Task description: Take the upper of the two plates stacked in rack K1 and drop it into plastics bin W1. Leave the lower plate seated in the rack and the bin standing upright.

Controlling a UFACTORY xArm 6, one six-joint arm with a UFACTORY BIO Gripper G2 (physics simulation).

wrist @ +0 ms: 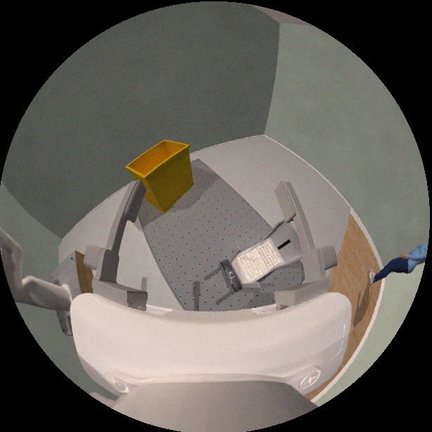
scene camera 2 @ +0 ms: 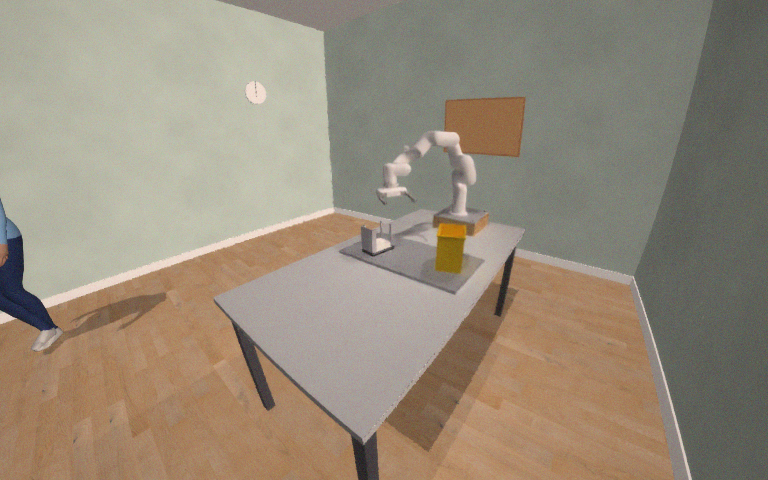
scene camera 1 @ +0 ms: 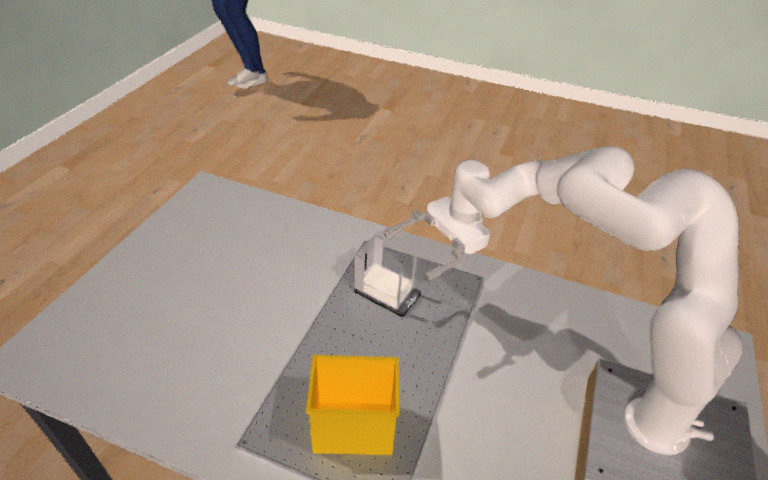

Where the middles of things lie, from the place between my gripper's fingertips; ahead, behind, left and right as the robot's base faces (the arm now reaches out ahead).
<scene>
Now: hand 30 mm short of the yellow plastics bin W1 (scene camera 1: 353,401), 290 mm to the right of it and 180 mm above it.
</scene>
